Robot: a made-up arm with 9 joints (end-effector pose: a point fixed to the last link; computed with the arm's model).
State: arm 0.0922 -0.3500 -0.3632 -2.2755 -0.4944 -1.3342 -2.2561 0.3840 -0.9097
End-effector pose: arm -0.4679 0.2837 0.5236 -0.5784 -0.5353 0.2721 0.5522
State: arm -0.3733 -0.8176 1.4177 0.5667 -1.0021 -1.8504 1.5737 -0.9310 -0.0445
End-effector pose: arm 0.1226 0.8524 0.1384 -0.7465 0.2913 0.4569 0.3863
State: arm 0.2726 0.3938 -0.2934 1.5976 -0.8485 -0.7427 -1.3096 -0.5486 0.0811
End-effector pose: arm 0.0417 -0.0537 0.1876 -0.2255 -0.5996 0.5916 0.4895
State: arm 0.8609 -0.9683 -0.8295 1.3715 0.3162 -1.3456 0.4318 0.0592 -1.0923
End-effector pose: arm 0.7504 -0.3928 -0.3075 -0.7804 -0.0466 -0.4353 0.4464
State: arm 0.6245 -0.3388 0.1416 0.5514 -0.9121 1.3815 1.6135 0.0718 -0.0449
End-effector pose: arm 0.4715 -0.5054 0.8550 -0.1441 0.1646 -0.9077 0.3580
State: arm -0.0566 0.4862 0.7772 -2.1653 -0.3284 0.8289 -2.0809 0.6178 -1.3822
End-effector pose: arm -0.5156 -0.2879 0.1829 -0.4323 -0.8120 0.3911 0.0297
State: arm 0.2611 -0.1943 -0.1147 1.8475 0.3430 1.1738 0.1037 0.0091 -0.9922
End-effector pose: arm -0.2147 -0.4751 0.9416 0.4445 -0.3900 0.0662 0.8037
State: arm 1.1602 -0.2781 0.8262 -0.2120 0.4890 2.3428 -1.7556 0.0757 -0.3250
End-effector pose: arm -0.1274 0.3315 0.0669 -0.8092 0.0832 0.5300 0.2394
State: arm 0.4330 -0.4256 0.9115 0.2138 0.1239 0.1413 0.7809 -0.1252 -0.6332
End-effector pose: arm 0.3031 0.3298 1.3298 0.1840 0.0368 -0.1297 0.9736
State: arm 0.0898 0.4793 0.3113 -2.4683 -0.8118 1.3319 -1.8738 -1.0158 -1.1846
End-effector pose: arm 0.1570 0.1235 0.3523 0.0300 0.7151 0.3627 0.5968
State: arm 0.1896 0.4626 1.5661 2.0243 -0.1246 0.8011 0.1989 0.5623 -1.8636
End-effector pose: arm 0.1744 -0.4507 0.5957 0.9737 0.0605 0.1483 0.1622
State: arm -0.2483 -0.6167 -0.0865 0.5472 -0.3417 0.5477 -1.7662 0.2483 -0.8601
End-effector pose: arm -0.0839 -0.5749 0.3830 0.5350 -0.2305 -0.0563 0.8108
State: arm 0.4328 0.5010 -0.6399 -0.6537 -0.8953 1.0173 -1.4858 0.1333 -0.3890
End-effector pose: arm -0.0503 -0.2850 0.5866 0.0132 -0.3521 -0.0004 0.9359
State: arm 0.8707 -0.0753 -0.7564 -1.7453 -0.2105 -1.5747 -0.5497 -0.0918 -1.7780
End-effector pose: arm -0.2873 0.6205 0.2297 -0.0078 0.8755 0.4771 0.0761
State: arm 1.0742 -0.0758 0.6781 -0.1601 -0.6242 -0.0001 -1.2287 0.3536 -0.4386
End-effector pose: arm -0.0094 0.1128 0.7339 0.5374 -0.1798 0.2291 0.7914
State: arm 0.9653 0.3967 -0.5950 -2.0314 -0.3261 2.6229 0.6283 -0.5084 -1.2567
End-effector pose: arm -0.3730 -0.9394 1.0167 0.1994 0.2713 -0.9365 0.0975
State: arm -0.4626 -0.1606 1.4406 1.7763 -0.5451 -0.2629 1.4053 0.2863 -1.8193
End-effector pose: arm 0.6067 -0.5135 0.7346 0.3031 0.5155 -0.7823 0.1745
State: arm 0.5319 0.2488 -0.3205 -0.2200 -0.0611 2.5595 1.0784 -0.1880 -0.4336
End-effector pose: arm 0.1857 -1.1434 0.4197 0.2170 0.3515 -0.7601 0.5016
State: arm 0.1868 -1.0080 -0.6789 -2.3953 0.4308 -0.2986 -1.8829 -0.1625 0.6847
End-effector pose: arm -0.0598 -0.2082 0.6807 -0.0895 -0.0468 0.9758 0.1941
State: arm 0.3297 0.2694 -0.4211 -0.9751 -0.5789 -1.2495 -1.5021 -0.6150 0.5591
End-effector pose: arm -0.2168 -0.3589 0.3465 0.3781 0.3853 0.1552 0.8273
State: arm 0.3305 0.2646 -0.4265 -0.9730 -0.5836 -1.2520 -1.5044 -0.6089 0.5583
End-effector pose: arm -0.2161 -0.3584 0.3466 0.3735 0.3858 0.1514 0.8299
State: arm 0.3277 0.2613 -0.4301 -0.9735 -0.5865 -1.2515 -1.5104 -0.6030 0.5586
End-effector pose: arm -0.2168 -0.3592 0.3478 0.3711 0.3866 0.1447 0.8318
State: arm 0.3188 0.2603 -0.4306 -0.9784 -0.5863 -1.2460 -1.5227 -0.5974 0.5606
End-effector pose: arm -0.2196 -0.3621 0.3505 0.3723 0.3878 0.1332 0.8326
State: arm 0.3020 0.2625 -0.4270 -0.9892 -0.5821 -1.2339 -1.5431 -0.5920 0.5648
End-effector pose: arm -0.2252 -0.3677 0.3556 0.3779 0.3898 0.1154 0.8319
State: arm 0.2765 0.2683 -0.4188 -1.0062 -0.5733 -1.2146 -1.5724 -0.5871 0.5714
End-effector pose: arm -0.2341 -0.3761 0.3632 0.3878 0.3925 0.0903 0.8291
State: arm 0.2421 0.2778 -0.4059 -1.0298 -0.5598 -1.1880 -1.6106 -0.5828 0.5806
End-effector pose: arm -0.2468 -0.3871 0.3740 0.4013 0.3961 0.0573 0.8239
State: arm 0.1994 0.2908 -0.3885 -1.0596 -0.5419 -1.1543 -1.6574 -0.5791 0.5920
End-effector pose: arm -0.2632 -0.4002 0.3883 0.4166 0.4005 0.0159 0.8159
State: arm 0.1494 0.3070 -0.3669 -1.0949 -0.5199 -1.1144 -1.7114 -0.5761 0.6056
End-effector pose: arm -0.2832 -0.4143 0.4069 0.4318 0.4056 -0.0336 0.8049
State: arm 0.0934 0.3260 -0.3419 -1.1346 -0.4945 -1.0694 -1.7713 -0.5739 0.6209
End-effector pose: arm -0.3063 -0.4286 0.4304 0.4444 0.4110 -0.0904 0.7908
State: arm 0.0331 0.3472 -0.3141 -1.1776 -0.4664 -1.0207 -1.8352 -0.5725 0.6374
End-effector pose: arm -0.3310 -0.4417 0.4596 0.4523 0.4164 -0.1528 0.7738
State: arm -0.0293 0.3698 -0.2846 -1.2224 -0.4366 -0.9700 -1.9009 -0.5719 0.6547
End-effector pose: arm -0.3555 -0.4525 0.4947 0.4537 0.4212 -0.2184 0.7544
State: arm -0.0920 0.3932 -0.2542 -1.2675 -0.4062 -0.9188 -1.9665 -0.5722 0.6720
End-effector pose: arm -0.3778 -0.4604 0.5352 0.4479 0.4250 -0.2844 0.7334
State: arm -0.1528 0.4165 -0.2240 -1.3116 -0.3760 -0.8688 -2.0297 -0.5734 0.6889
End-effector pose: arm -0.3959 -0.4648 0.5797 0.4351 0.4274 -0.3479 0.7120
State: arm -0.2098 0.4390 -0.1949 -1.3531 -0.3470 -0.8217 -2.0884 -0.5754 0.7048
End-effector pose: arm -0.4085 -0.4660 0.6257 0.4168 0.4283 -0.4060 0.6914
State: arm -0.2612 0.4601 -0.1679 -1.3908 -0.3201 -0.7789 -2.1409 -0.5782 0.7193
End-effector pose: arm -0.4154 -0.4647 0.6707 0.3952 0.4278 -0.4568 0.6725
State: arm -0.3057 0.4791 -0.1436 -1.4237 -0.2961 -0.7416 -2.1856 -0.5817 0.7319
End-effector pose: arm -0.4173 -0.4616 0.7118 0.3727 0.4264 -0.4988 0.6561
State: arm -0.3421 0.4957 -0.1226 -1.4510 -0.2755 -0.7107 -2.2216 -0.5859 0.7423
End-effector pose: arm -0.4158 -0.4577 0.7468 0.3521 0.4245 -0.5316 0.6428
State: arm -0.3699 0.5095 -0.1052 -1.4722 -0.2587 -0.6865 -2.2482 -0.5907 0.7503
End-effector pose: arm -0.4128 -0.4540 0.7743 0.3354 0.4225 -0.5554 0.6329
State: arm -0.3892 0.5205 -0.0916 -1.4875 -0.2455 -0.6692 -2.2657 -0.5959 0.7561
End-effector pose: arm -0.4098 -0.4511 0.7941 0.3237 0.4208 -0.5712 0.6260
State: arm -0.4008 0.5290 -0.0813 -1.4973 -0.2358 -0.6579 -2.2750 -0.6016 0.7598
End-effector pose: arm -0.4078 -0.4493 0.8066 0.3174 0.4196 -0.5801 0.6219
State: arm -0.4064 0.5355 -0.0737 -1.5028 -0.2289 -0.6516 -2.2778 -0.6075 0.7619
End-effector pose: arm -0.4070 -0.4486 0.8132 0.3155 0.4189 -0.5837 0.6199
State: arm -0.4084 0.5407 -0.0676 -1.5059 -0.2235 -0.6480 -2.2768 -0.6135 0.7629
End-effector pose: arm -0.4070 -0.4485 0.8165 0.3164 0.4186 -0.5844 0.6190
